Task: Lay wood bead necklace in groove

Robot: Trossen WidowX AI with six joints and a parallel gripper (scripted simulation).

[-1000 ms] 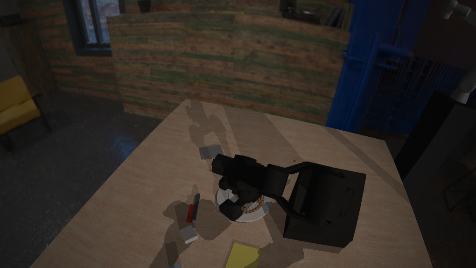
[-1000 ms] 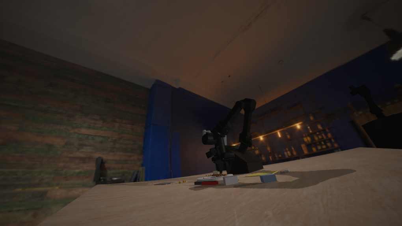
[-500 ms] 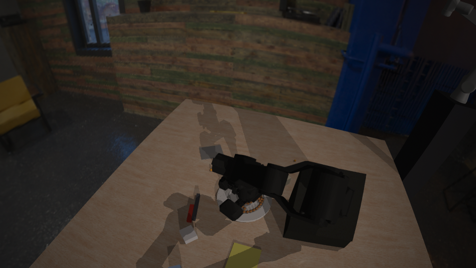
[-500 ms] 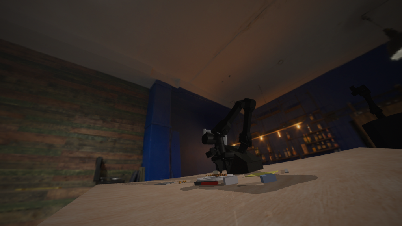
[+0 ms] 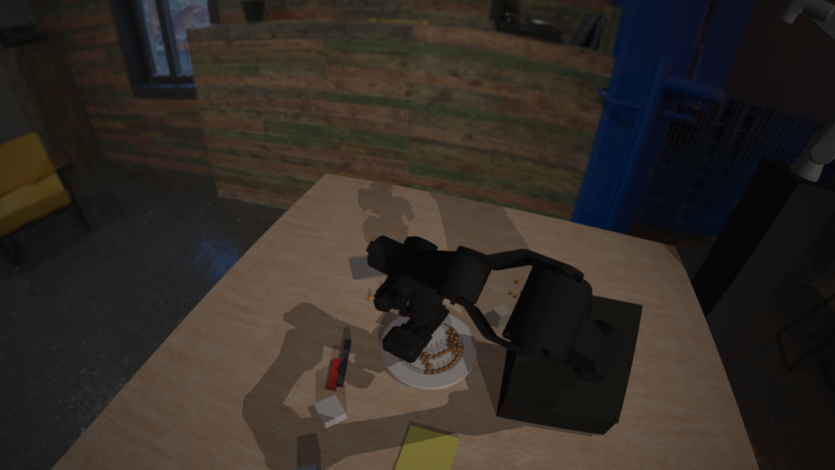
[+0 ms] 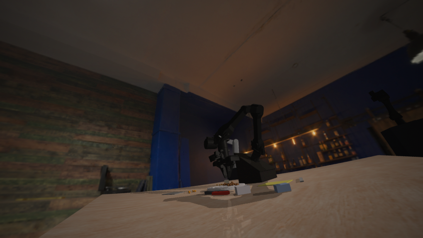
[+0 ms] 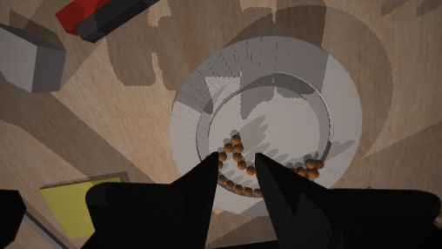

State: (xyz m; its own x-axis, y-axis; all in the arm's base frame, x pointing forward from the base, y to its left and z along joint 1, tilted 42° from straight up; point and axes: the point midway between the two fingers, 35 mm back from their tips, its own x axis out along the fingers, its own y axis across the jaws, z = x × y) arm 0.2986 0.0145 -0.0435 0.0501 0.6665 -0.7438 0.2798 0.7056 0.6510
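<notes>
The round white bead board is 40 mm below my gripper tip, 30 mm to the right of it and 10 mm behind it. Also, from my gripper tip: grey block: 170 mm to the left, 130 mm ahead, 40 mm below; dark bar: 150 mm ahead, 70 mm to the left, 50 mm below; pale cube: 150 mm behind, 140 mm to the right, 30 mm below.
</notes>
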